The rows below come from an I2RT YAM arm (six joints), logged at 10 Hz.
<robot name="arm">
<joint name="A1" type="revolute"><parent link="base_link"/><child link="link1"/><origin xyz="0 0 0.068"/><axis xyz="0 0 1"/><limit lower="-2.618" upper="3.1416"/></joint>
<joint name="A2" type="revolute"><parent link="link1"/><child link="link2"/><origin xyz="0.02 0.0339 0.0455"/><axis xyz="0 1 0"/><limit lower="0" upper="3.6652"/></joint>
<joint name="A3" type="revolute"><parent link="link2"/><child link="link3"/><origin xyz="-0.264 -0.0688 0"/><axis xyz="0 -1 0"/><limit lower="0" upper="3.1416"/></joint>
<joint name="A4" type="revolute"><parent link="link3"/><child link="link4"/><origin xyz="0.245 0.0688 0.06"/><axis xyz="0 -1 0"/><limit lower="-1.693" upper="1.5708"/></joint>
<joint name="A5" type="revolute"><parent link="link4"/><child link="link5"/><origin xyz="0.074 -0.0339 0.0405"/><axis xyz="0 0 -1"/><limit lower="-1.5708" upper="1.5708"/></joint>
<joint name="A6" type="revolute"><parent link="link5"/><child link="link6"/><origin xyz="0.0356 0 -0.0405"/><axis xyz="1 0 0"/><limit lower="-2.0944" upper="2.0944"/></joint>
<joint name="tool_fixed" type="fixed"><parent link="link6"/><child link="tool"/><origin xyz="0 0 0" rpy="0 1.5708 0"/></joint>
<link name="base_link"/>
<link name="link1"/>
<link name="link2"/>
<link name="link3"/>
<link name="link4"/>
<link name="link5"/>
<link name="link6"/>
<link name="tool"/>
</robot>
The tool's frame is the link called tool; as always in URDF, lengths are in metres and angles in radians.
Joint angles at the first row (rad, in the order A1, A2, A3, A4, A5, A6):
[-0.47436 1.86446 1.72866 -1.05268 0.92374 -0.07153]
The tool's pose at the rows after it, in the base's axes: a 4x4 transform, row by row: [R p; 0 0 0 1], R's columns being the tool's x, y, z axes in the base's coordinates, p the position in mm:
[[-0.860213, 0.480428, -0.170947, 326.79], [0.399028, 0.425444, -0.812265, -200.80], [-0.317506, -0.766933, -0.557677, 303.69], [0, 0, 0, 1]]
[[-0.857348, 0.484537, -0.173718, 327.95], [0.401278, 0.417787, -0.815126, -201.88], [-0.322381, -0.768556, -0.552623, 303.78], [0, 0, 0, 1]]
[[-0.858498, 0.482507, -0.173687, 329.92], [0.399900, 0.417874, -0.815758, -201.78], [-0.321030, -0.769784, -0.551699, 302.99], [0, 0, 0, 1]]
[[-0.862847, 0.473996, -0.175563, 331.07], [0.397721, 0.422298, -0.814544, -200.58], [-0.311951, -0.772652, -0.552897, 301.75], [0, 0, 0, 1]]
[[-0.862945, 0.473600, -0.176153, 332.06], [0.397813, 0.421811, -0.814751, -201.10], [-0.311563, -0.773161, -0.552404, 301.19], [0, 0, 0, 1]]
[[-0.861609, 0.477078, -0.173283, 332.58], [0.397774, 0.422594, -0.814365, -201.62], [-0.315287, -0.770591, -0.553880, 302.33], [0, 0, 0, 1]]
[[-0.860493, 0.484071, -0.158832, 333.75], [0.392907, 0.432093, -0.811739, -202.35], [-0.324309, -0.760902, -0.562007, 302.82], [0, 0, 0, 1]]
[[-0.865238, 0.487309, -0.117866, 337.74], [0.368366, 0.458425, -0.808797, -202.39], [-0.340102, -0.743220, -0.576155, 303.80], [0, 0, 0, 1]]
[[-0.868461, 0.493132, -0.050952, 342.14], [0.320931, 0.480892, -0.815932, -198.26], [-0.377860, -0.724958, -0.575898, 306.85], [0, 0, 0, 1]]
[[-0.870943, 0.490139, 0.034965, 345.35], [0.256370, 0.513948, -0.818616, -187.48], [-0.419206, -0.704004, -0.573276, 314.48], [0, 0, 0, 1]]
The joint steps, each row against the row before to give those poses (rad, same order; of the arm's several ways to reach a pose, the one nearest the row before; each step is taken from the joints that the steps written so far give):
[-0.00229 0.00039 -0.00001 -0.00496 0.00382 0.00459]
[-0.00077 0.00570 0.00685 0.00116 0.00610 0.00379]
[0.00268 0.00727 0.00653 -0.00156 0.00191 0.00117]
[0.00419 0.00459 0.00231 -0.00725 0.00114 -0.00002]
[0.00000 0.00454 0.00375 0.00040 0.00077 0.00001]
[-0.00075 0.00193 0.00691 -0.00117 -0.00305 0.00002]
[-0.00115 0.00001 0.00154 0.01296 -0.01526 -0.00687]
[0.00267 -0.00153 -0.00077 0.03930 -0.03319 -0.03129]
[0.01258 -0.02063 -0.02485 0.07862 -0.03090 -0.04578]
[0.02594 -0.03661 -0.02896 0.07055 -0.03815 -0.04692]

